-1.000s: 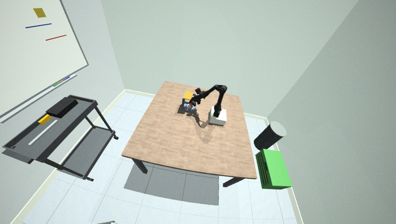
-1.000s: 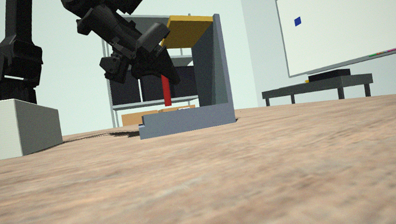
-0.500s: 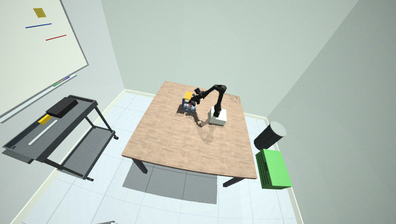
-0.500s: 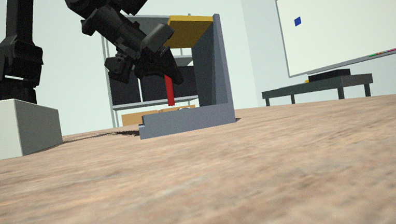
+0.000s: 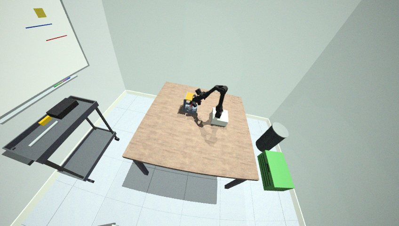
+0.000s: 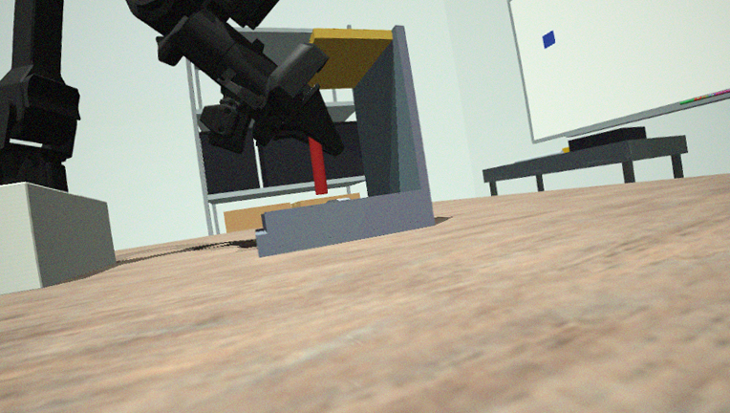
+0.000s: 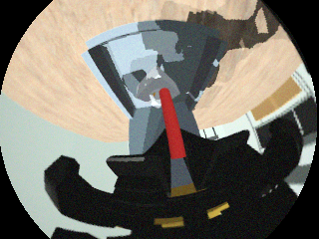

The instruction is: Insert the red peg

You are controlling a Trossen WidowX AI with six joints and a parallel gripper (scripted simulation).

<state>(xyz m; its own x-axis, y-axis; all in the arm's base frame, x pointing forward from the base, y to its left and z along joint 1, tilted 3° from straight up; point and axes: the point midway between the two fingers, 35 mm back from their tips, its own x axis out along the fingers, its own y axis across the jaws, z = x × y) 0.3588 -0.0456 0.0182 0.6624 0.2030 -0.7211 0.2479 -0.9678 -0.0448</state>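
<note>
The yellow roof lies 110 mm above my gripper tip and 10 mm ahead of it. Round my gripper tip: red peg (30 mm behind, 10 mm to the right, 10 mm below).
</note>
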